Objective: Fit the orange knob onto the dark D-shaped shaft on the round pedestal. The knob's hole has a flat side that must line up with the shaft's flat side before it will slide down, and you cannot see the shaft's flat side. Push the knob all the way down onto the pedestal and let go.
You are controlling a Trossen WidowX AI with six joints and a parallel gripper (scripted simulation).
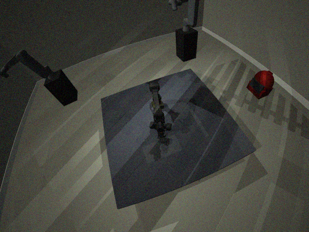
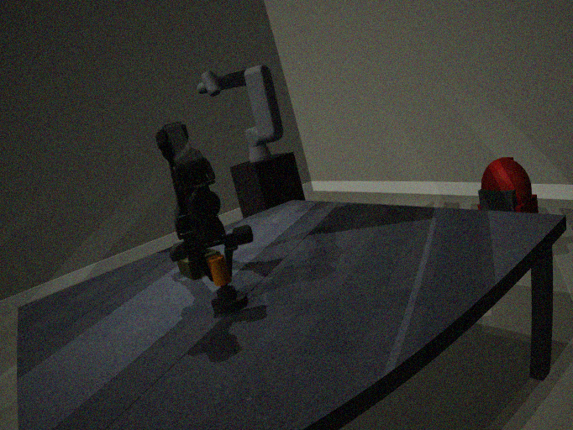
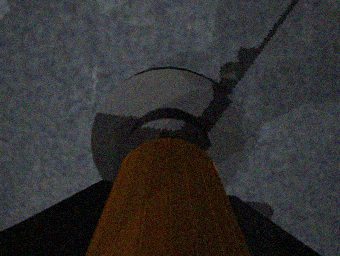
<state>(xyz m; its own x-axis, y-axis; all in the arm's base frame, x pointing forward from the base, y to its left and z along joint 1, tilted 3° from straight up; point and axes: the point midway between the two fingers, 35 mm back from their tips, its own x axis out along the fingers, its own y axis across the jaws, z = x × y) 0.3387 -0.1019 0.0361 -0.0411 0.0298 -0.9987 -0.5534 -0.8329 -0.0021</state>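
Right now the orange knob is 20 mm above my gripper tip. Also, from my gripper tip: pedestal: 40 mm below.
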